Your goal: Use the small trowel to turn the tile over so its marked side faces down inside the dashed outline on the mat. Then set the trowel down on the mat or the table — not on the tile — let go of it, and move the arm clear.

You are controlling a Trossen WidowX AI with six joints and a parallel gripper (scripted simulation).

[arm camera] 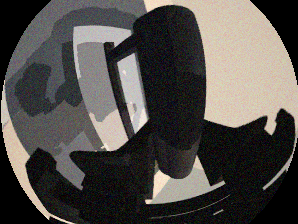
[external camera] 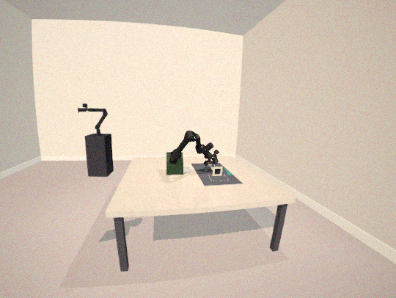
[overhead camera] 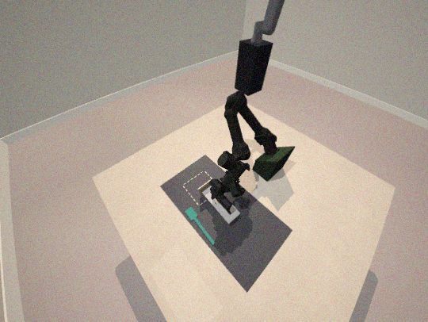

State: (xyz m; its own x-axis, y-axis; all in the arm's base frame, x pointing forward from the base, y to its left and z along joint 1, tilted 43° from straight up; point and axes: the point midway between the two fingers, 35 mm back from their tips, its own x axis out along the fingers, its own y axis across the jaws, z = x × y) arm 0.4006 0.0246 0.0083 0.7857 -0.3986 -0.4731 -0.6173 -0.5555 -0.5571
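My gripper tip is 12 cm above the mat, 3 cm past it and 2 cm to the right of it. The rest, counted from my gripper tip: cream tile 9 cm to the right, 5 cm below, 2 cm behind; teal trowel 11 cm ahead, 10 cm below, 2 cm to the left.
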